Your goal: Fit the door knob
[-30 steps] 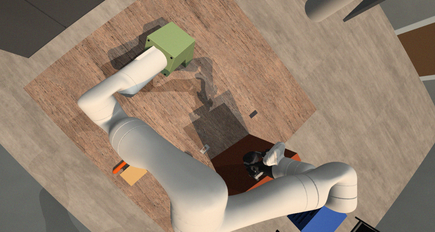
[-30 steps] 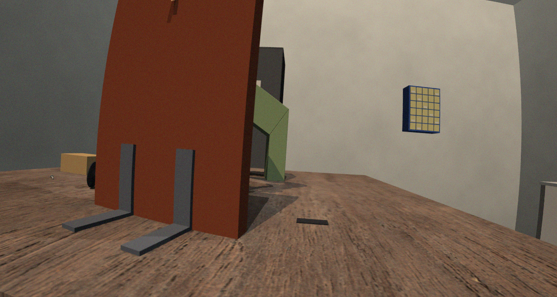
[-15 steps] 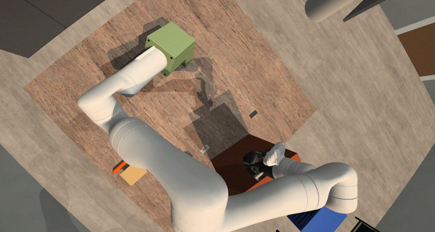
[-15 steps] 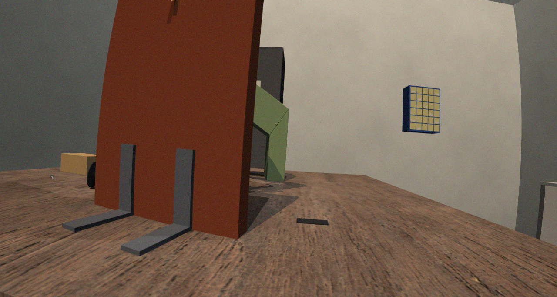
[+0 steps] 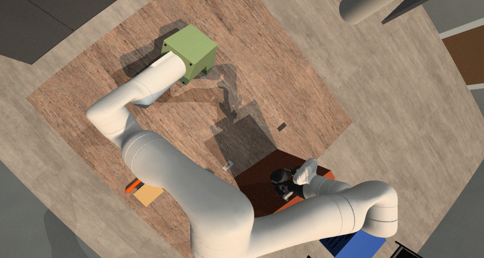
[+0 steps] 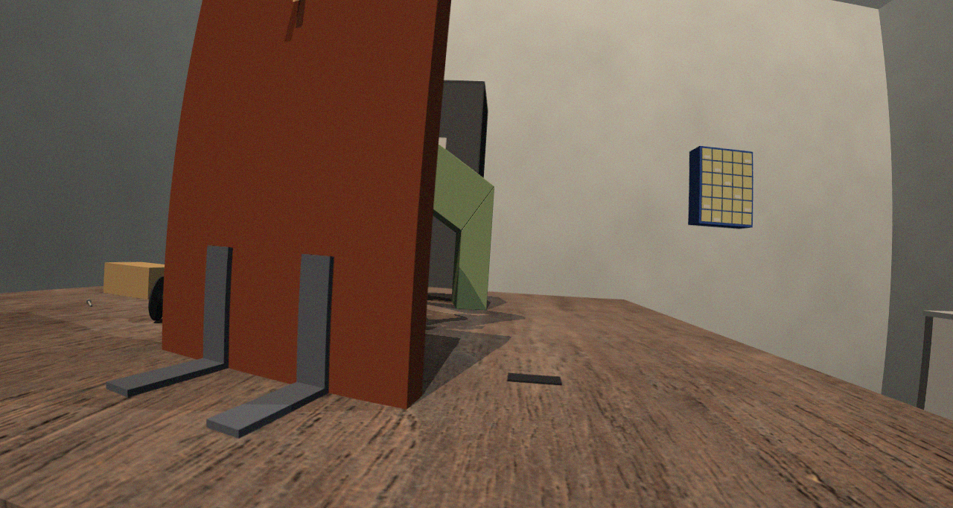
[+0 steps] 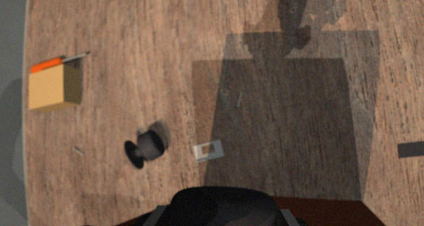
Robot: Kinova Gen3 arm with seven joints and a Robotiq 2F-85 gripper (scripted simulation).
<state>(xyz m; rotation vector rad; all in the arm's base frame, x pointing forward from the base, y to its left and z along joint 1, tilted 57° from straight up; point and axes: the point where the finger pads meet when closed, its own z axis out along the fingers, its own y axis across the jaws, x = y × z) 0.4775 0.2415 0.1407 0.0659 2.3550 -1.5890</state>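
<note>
The latch socket lies 70 mm ahead of my hand, 10 mm to the right of it and 10 mm below it. Round my hand: tan box (230 mm behind, 520 mm to the right, 390 mm below); then dark flat strip (10 mm behind, 240 mm to the left, 420 mm below).
</note>
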